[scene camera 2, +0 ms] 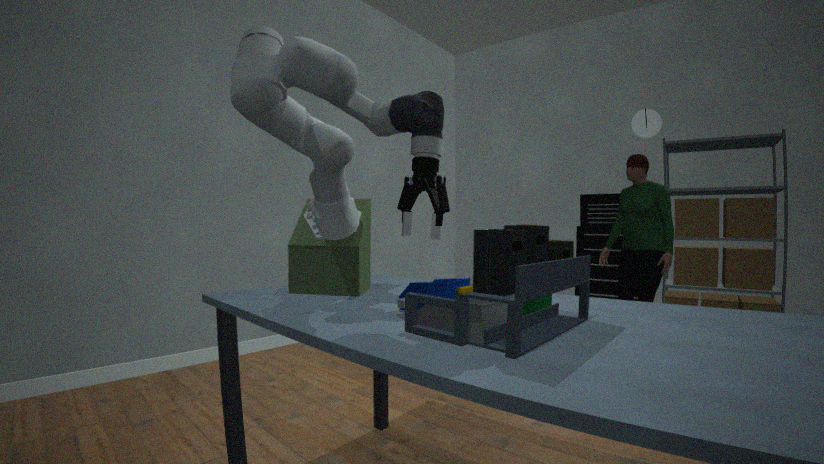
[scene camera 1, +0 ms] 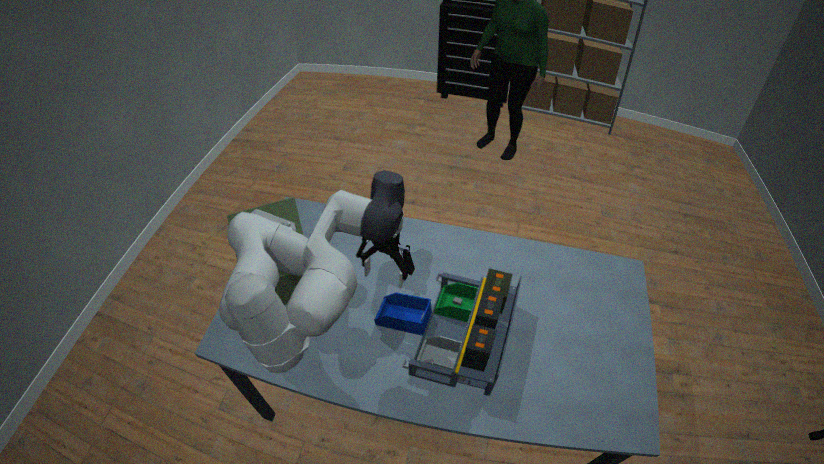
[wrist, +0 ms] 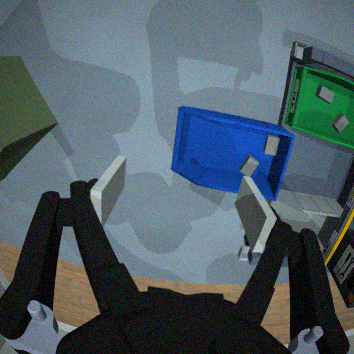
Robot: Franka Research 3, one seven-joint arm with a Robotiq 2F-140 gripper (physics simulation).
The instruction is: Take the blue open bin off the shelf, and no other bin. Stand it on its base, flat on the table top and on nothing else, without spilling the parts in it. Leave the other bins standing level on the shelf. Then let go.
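The blue open bin (scene camera 1: pixel 403 315) (scene camera 2: pixel 441 286) (wrist: pixel 215 145) is mostly out in front of the shelf (scene camera 1: pixel 432 374) (scene camera 2: pixel 514 328) (wrist: pixel 287 95). In the wrist view its right end overlaps the shelf's front rail; it looks tilted in scene camera 2, and its base is hidden. Two grey parts lie in it, near that end. The green bin (scene camera 1: pixel 446 307) (scene camera 2: pixel 536 304) (wrist: pixel 317 112), with grey parts, and a pale grey bin (scene camera 1: pixel 441 354) are on the shelf. My gripper (scene camera 1: pixel 384 274) (scene camera 2: pixel 420 229) (wrist: pixel 182 181) is open and empty, above the table, higher than the blue bin and offset from it.
Dark boxes with orange labels (scene camera 1: pixel 478 345) (scene camera 2: pixel 493 262) stand on the shelf behind a yellow strip (scene camera 1: pixel 469 325). An olive-green block (scene camera 2: pixel 322 268) (wrist: pixel 22 105) stands by the arm's base on the table (scene camera 1: pixel 582 345). A person (scene camera 1: pixel 518 34) (scene camera 2: pixel 645 219) stands beyond the table.
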